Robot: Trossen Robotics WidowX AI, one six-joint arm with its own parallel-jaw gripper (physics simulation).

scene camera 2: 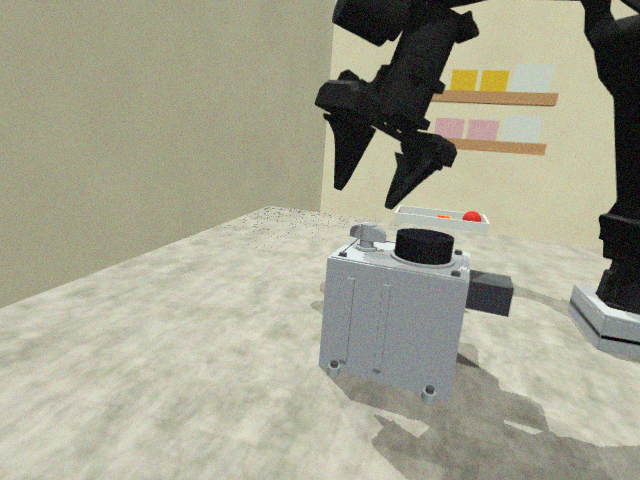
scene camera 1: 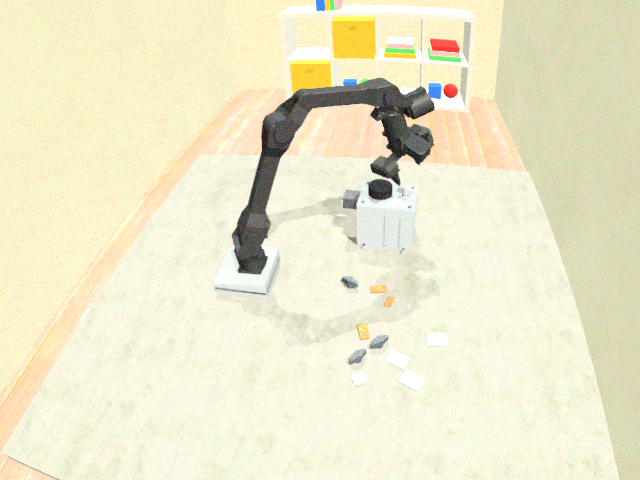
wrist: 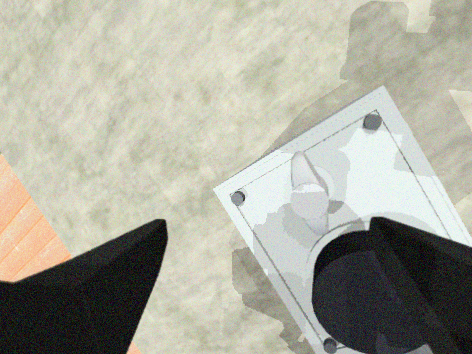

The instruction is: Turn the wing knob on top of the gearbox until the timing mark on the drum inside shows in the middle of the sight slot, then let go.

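Frame: origin at the arm's base, x ahead, y left, z up, level; millimetres.
Seen in the pictures: gripper, fingertip midpoint: (scene camera 2: 364,199) (scene camera 1: 408,174) (wrist: 267,228); arm's base, origin of the base link: (scene camera 2: 626,305) (scene camera 1: 253,264).
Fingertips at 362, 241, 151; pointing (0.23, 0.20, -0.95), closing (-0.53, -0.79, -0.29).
Note:
Pixels of each thing's top centre, then the offset from my fingertips to it, as dx, dy, dz. "spot": a spot on its surface instead. Level surfaces: height alone.
- pale grey gearbox, middle of its top: (wrist: 376,316) (scene camera 2: 426,229) (scene camera 1: 380,183) -73, -12, -27
- black round cap, surface spot: (wrist: 345,290) (scene camera 2: 412,234) spot: -59, -4, -34
- dark sight housing, surface spot: (scene camera 2: 490,293) spot: -149, +11, -82
- mat, its level: dz -199
The pale grey gearbox (scene camera 1: 372,227) (scene camera 2: 413,330) (wrist: 370,185) stands upright on the mat. Its light grey wing knob (scene camera 1: 404,192) (scene camera 2: 368,233) (wrist: 310,200) sits on top, beside a black round cap (scene camera 1: 380,189) (scene camera 2: 423,246) (wrist: 345,290). My gripper (scene camera 2: 364,197) (wrist: 267,228) is open and empty, tilted above the gearbox top, apart from the knob. In the wrist view the knob lies beyond the fingertips, nearer the right finger, which covers part of the cap. The dark sight housing (scene camera 1: 351,199) (scene camera 2: 490,293) sticks out of the side towards the arm's base. Its slot and the timing mark are hidden.
Grey stones (scene camera 1: 349,282), orange pieces (scene camera 1: 377,289) and white cards (scene camera 1: 436,339) lie on the mat (scene camera 1: 206,392) in front of the gearbox. A white tray (scene camera 2: 439,222) with a red ball (scene camera 2: 471,216) is behind it. A white shelf unit (scene camera 1: 377,11) stands at the back.

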